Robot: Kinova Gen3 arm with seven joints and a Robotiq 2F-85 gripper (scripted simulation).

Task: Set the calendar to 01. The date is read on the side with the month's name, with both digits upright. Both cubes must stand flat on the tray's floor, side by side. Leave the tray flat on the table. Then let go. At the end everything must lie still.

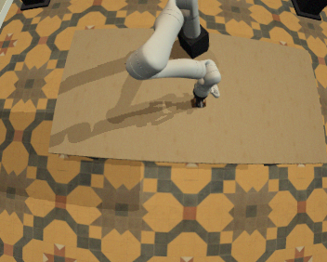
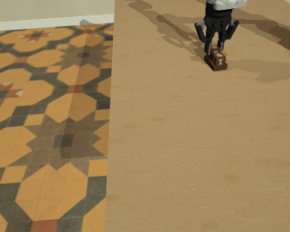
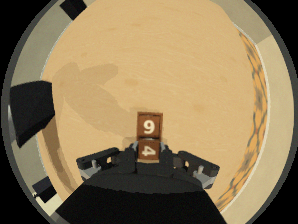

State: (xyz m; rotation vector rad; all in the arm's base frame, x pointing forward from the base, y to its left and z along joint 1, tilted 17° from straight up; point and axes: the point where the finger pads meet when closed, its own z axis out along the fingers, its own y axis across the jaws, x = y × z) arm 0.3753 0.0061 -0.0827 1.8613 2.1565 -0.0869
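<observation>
My hand is 20 mm to the right of the tray and 40 mm above it.
</observation>
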